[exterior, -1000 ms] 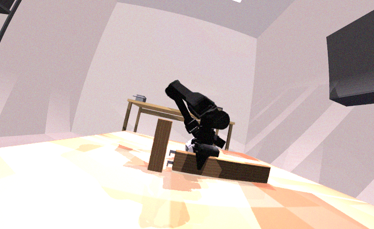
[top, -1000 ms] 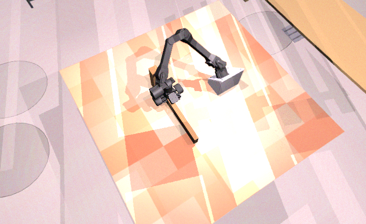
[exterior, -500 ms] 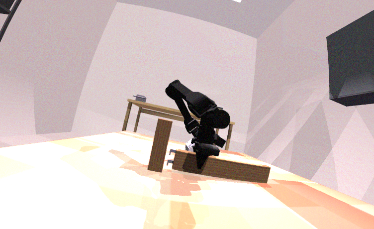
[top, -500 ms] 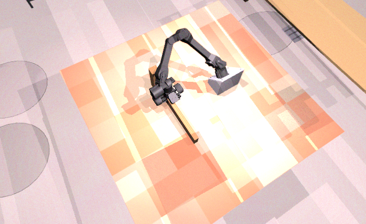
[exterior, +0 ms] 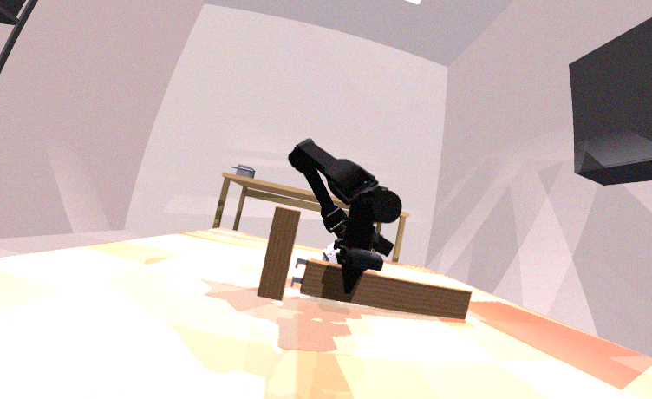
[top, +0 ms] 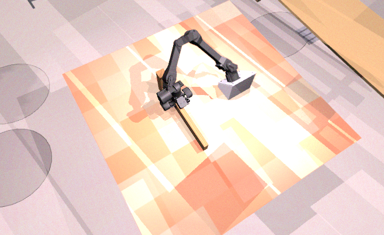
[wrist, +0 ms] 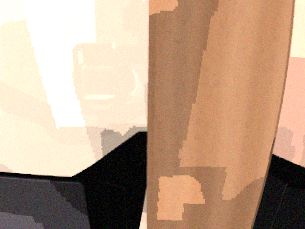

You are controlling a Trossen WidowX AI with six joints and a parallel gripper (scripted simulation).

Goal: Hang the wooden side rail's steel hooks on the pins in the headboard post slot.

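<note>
The headboard post is 15 cm to the right of my gripper tip, 6 cm above it and 1 cm ahead of it.
</note>
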